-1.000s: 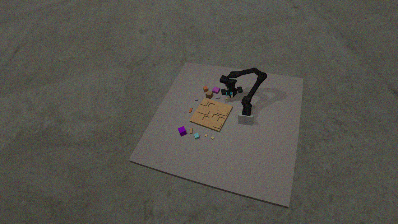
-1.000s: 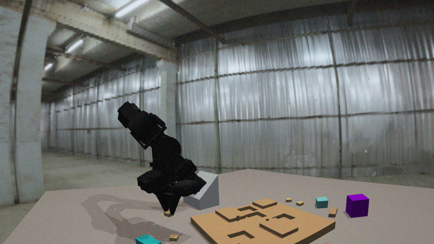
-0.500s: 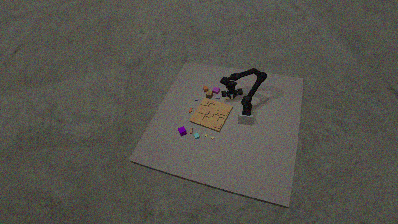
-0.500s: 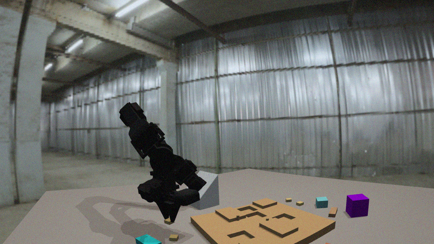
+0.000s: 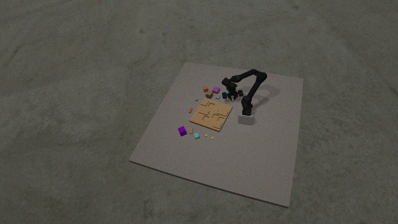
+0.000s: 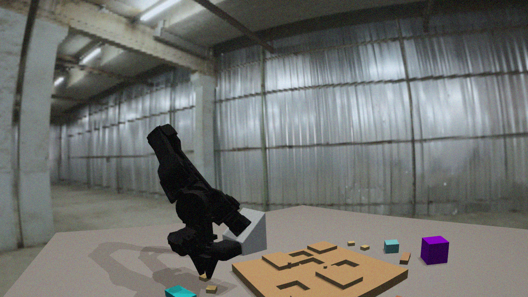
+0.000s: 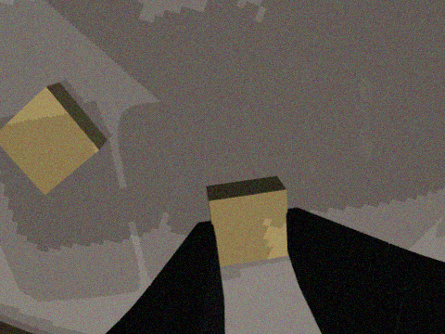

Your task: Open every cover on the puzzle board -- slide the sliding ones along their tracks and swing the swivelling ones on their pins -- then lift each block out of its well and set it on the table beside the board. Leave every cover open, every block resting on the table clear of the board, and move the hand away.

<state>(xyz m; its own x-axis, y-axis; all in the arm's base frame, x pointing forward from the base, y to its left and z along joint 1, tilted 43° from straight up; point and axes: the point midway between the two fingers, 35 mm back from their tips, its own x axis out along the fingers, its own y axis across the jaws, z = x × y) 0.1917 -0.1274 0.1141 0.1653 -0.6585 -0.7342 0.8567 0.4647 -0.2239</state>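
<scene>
The teal block lies 70 mm to the right of my gripper tip and 70 mm ahead of it. Round my gripper tip: magenta block (200 mm ahead, 70 mm to the right); then brown block (230 mm ahead, 20 mm to the left, 20 mm above); then orange cube (300 mm ahead, 40 mm to the right, 10 mm above).
</scene>
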